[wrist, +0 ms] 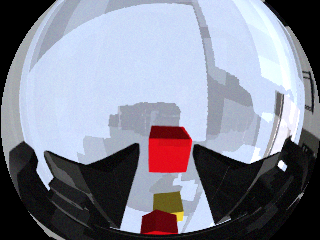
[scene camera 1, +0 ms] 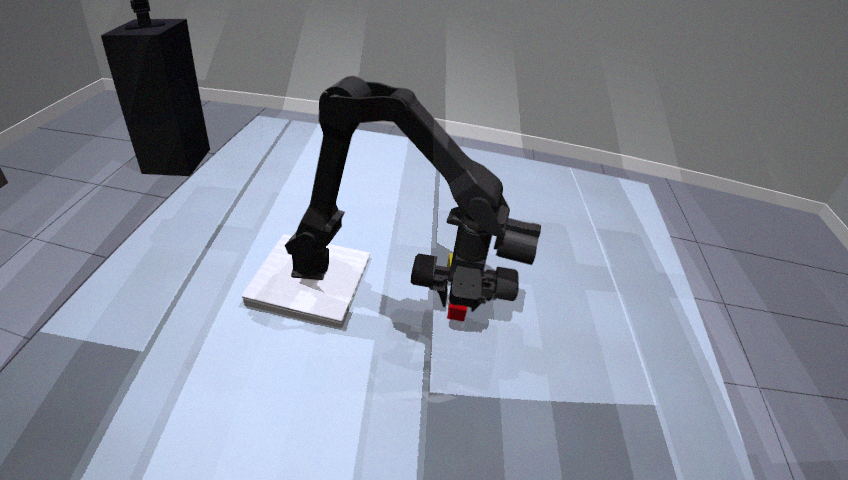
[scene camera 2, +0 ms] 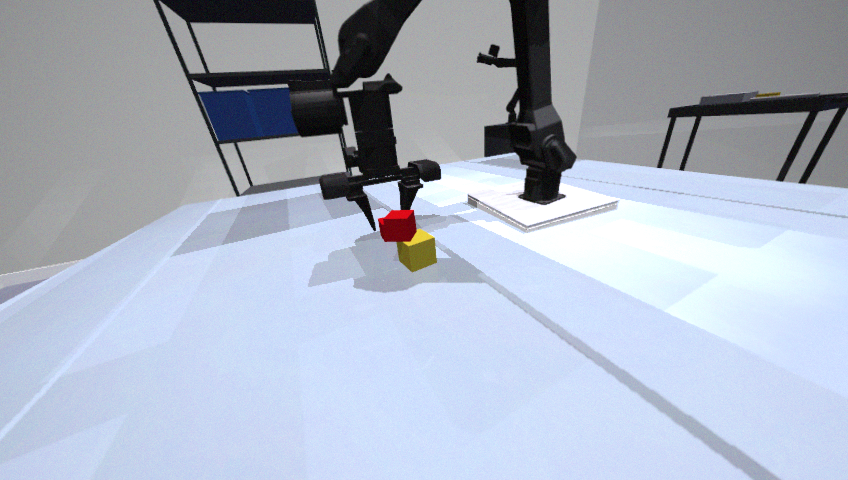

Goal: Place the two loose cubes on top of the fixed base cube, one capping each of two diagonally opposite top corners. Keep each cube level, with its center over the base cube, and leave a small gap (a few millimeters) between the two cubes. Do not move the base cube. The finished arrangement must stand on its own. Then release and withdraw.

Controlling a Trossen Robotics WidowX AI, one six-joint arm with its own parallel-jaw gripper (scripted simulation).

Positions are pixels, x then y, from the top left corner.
Labels:
gripper: wrist; scene camera 1; scene camera 2 389, 227
same spot on gripper: [scene camera 1: 440, 282] = [wrist: 276, 184]

